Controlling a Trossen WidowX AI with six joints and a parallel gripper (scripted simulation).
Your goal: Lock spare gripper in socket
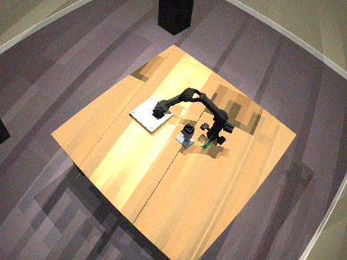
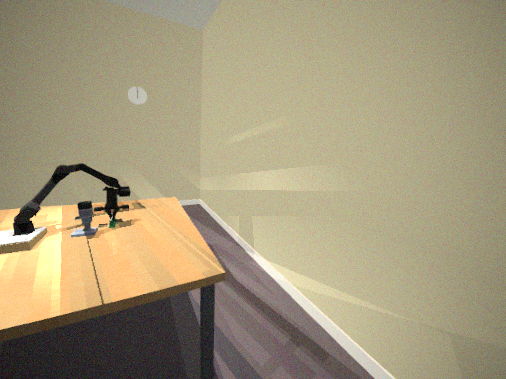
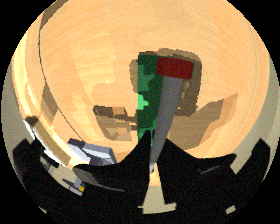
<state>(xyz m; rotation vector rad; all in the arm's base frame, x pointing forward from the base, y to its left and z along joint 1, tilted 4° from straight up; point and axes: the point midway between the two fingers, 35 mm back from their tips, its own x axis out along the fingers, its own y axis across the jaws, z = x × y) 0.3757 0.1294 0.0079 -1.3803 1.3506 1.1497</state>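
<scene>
Now: gripper tip 10 mm to the right of the green strip and 10 mm below it. The rest, counted from my gripper tip: spare gripper (110 mm behind, 110 mm to the right, 110 mm above); then grey mount (120 mm behind, 110 mm to the right, 40 mm above).
</scene>
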